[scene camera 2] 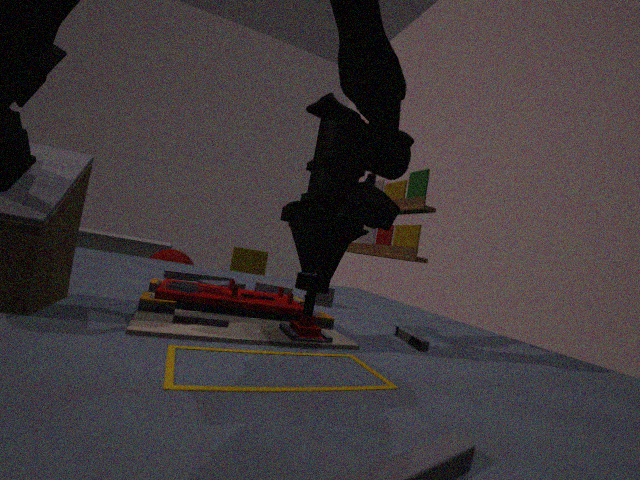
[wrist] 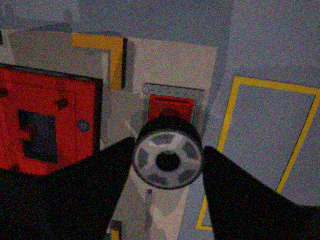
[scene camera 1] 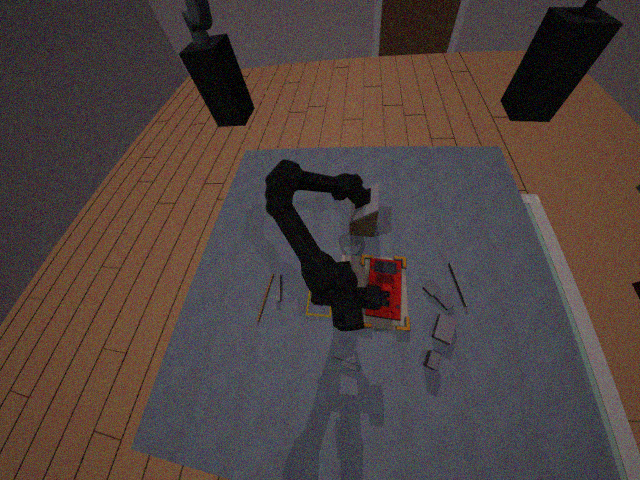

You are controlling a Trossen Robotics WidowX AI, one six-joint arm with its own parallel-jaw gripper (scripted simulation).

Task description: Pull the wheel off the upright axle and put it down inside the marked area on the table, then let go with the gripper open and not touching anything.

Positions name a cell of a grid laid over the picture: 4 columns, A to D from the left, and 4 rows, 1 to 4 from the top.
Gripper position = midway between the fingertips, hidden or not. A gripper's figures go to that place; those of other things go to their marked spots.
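The gripper (scene camera 2: B3) is 39 cm from the lens, and there's a thin dark axle (scene camera 2: B3) that's 38 cm from the lens.
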